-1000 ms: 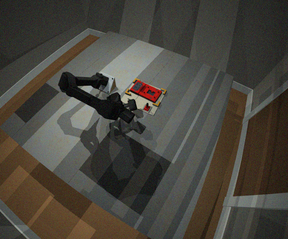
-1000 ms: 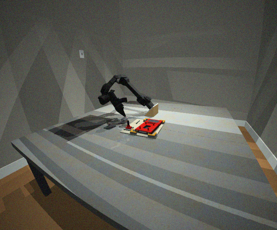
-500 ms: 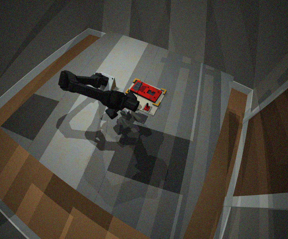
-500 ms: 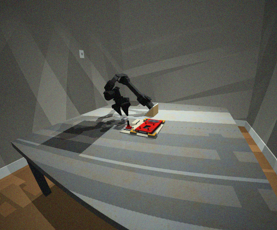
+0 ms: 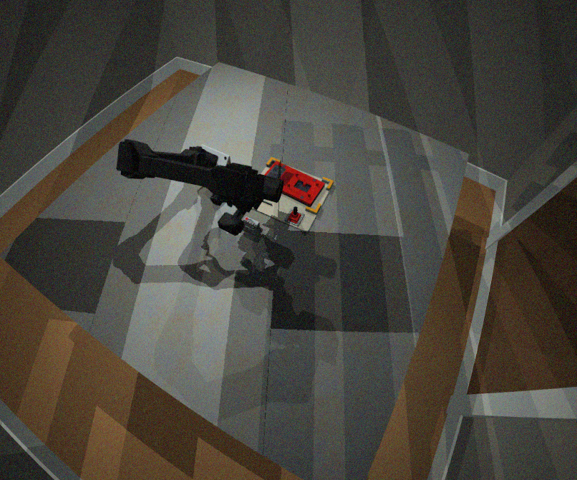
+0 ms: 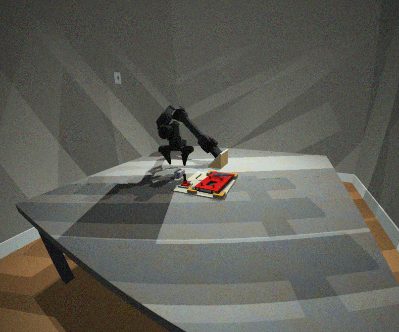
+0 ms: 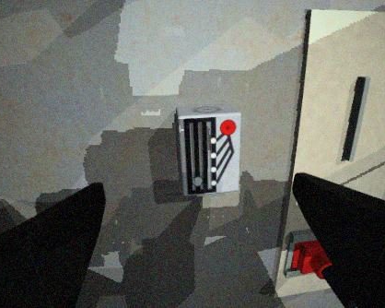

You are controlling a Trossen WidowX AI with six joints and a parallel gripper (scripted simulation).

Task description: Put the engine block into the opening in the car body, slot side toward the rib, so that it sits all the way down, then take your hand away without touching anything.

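Now: the engine block 50 mm below my gripper tip. The rest, counted from my gripper tip: black upright post (110 mm ahead, 110 mm to the left, 30 mm below); beige board (40 mm ahead, 210 mm to the left, 50 mm below).
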